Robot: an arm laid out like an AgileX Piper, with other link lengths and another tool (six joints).
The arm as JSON. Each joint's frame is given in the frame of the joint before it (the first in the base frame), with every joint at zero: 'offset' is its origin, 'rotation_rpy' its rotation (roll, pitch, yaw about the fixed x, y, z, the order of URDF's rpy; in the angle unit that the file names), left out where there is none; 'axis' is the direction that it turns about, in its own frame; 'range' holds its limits. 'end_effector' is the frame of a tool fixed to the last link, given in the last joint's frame.
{
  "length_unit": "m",
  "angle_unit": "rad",
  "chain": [
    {
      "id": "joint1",
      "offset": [
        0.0,
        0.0,
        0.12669
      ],
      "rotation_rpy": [
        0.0,
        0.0,
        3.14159
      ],
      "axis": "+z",
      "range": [
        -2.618,
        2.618
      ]
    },
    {
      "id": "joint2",
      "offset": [
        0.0,
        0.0,
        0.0
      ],
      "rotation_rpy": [
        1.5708,
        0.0,
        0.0
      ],
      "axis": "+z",
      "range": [
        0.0,
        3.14
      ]
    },
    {
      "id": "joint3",
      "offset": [
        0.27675,
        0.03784,
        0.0
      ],
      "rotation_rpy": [
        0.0,
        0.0,
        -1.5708
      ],
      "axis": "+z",
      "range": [
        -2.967,
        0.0
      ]
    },
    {
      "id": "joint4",
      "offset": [
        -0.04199,
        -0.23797,
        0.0
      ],
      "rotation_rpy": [
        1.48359,
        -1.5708,
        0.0
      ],
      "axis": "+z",
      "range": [
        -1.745,
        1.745
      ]
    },
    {
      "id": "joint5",
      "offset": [
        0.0,
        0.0,
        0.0
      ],
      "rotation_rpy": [
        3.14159,
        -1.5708,
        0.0
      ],
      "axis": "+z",
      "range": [
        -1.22,
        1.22
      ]
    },
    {
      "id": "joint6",
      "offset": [
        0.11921,
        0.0,
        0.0
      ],
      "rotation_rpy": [
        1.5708,
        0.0,
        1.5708
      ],
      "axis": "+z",
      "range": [
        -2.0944,
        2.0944
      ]
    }
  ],
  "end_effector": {
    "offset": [
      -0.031,
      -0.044,
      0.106
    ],
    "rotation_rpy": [
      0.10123,
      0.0,
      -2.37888
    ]
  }
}
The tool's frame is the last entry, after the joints.
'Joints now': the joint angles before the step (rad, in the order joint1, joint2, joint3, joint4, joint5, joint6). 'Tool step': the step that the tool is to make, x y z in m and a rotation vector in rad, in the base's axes. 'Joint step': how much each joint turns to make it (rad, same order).
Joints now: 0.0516, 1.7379, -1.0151, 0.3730, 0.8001, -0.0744
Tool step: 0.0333, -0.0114, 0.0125, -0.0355, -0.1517, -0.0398
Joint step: -0.0020, -0.0027, -0.0018, -0.0126, -0.1557, 0.0002
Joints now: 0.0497, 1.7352, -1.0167, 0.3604, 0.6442, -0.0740
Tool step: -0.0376, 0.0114, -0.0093, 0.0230, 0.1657, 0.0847
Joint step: 0.0001, -0.0074, -0.0039, -0.0028, 0.1950, -0.0290
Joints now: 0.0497, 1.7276, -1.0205, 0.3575, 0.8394, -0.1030
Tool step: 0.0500, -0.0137, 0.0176, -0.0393, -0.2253, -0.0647
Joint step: 0.0001, 0.0033, -0.0025, -0.0020, -0.2385, -0.0019
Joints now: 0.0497, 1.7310, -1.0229, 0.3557, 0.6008, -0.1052
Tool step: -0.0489, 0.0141, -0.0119, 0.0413, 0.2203, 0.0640
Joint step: -0.0001, -0.0133, -0.0095, -0.0011, 0.2544, 0.0096
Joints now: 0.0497, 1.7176, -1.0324, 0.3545, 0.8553, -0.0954
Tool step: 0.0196, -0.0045, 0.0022, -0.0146, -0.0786, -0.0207
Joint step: 0.0000, 0.0113, -0.0021, 0.0007, -0.0912, -0.0060
